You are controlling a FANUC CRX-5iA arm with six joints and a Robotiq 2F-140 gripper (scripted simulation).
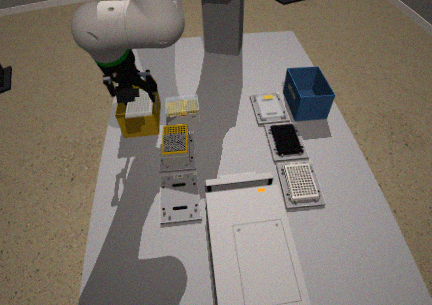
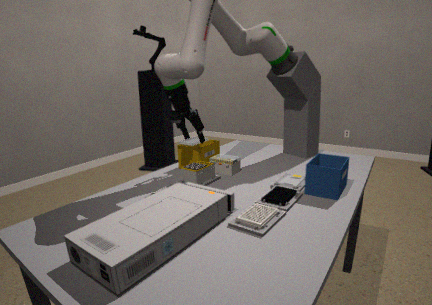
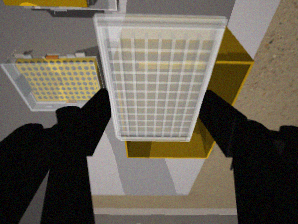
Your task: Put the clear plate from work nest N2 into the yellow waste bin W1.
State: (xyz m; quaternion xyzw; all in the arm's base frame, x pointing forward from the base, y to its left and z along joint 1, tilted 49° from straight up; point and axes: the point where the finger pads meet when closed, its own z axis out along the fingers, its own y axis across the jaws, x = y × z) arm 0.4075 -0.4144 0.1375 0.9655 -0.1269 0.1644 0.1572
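Right now the yellow waste bin W1 is 7 cm behind my hand and 13 cm below it. Round my hand: yellow-topped tip rack: 13 cm ahead, 5 cm to the left, 11 cm below; clear plate: 2 cm below; nest N2: 31 cm ahead, 1 cm to the right, 16 cm below.
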